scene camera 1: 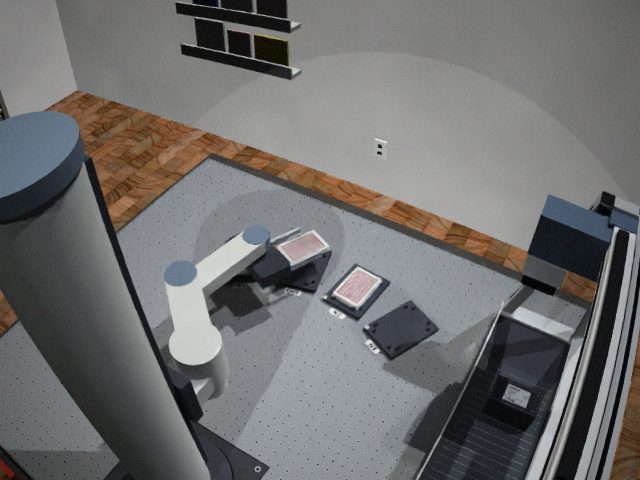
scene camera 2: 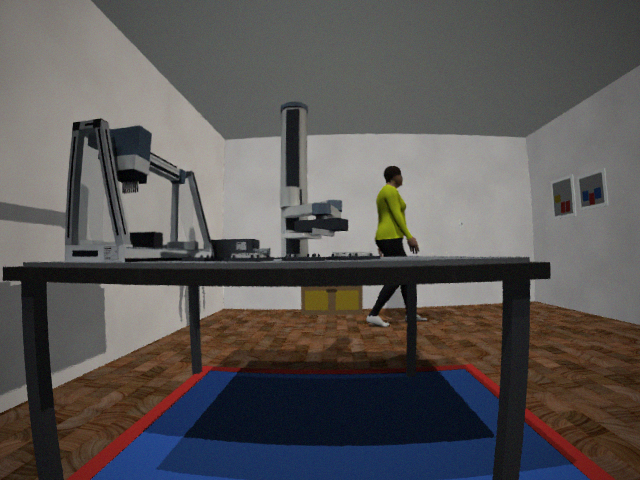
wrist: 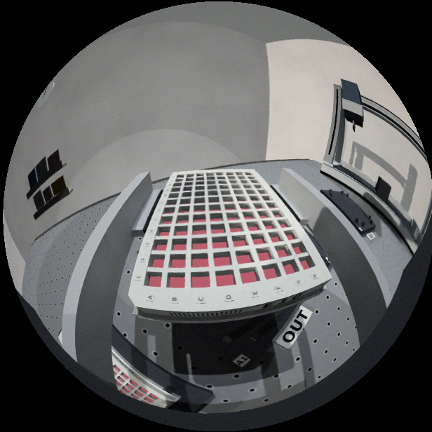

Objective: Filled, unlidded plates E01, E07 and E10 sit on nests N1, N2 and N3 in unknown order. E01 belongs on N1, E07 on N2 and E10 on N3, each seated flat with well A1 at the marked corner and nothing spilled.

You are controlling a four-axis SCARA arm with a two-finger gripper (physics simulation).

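Frame: origin at the arm's base, x back, y right, z up, level; centimetres.
Seen in the pictures: gripper, fingertip midpoint: (scene camera 1: 310, 241) (scene camera 2: 298, 232).
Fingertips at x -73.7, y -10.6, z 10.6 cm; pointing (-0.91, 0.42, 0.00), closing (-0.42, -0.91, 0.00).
Pixels of each thing's middle, then the offset from my fingertips to it. "spot": a spot on its surface instead.
- plate E10 at the middle of its body: (scene camera 1: 303, 248) (scene camera 2: 302, 236) dx +2.1, dy -1.0, dz -1.3 cm
- dark OUT nest at the middle of its body: (scene camera 1: 303, 265) (scene camera 2: 302, 257) dx +2.2, dy -0.8, dz -8.2 cm
- nest N2 at a spot on its surface: (scene camera 1: 383, 285) spot: dx -2.7, dy +22.5, dz -8.1 cm
- Nest N3 at the middle of its body: (scene camera 1: 402, 327) (scene camera 2: 209, 258) dx +8.0, dy +33.5, dz -8.2 cm
My gripper (scene camera 1: 302, 249) (scene camera 2: 321, 234) (wrist: 217, 178) is shut on plate E10 (scene camera 1: 310, 242) (wrist: 227, 250), an off-white plate with pink-red filled wells. It holds the plate above the dark OUT nest (scene camera 1: 308, 279); the plate looks about level. A filled plate (scene camera 1: 357, 287) (scene camera 2: 250, 254) sits on nest N2 (scene camera 1: 383, 285); its name is not readable. Nest N3 (scene camera 1: 400, 329) (wrist: 348, 209) is bare. Another filled plate (scene camera 2: 351, 254) (wrist: 137, 386) sits on a nest at lower left in the wrist view; the arm hides it in scene camera 1.
The SCARA column (scene camera 1: 98, 310) (scene camera 2: 294, 155) stands at the table's side. A gantry machine (scene camera 1: 568, 232) (scene camera 2: 131, 149) (wrist: 352, 100) with a dark deck stands beside N3. The OUT label (wrist: 295, 327) and an A1 label (wrist: 241, 360) lie below the held plate. A person (scene camera 2: 391, 222) stands behind the table.
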